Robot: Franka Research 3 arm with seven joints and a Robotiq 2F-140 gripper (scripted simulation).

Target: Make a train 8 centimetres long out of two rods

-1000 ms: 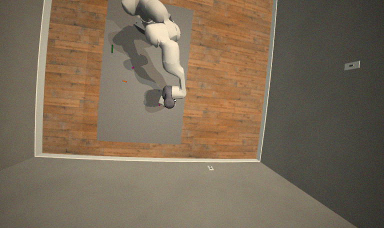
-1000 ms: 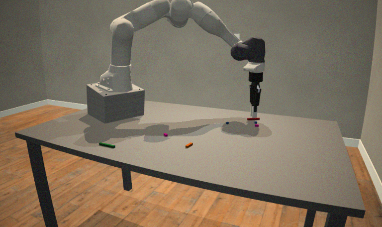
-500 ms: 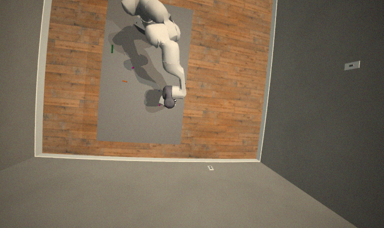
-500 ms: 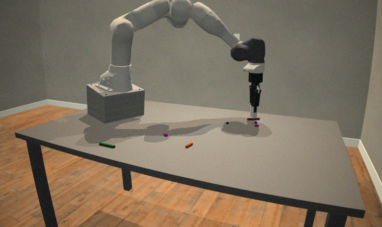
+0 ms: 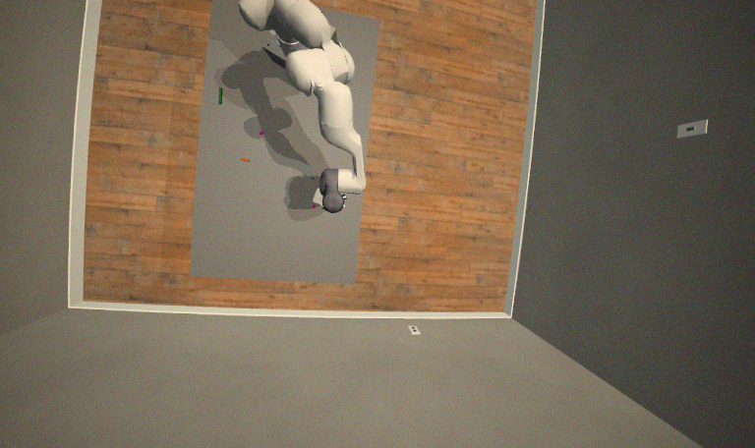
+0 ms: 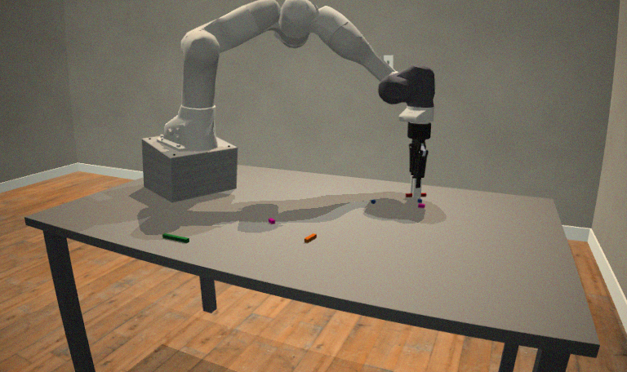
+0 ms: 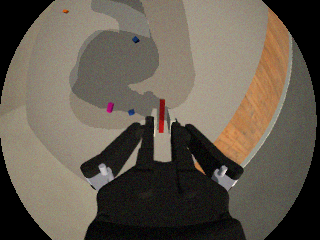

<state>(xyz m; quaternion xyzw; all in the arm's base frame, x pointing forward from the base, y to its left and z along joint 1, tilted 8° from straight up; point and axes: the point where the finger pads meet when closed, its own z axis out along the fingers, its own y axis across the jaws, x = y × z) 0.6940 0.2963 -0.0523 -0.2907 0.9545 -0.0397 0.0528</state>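
Right now my hand is 3 cm above the red rod. The rest, counted from my hand: orange rod (13 cm behind, 49 cm to the right, 3 cm below); green rod (43 cm behind, 67 cm to the right, 3 cm below).
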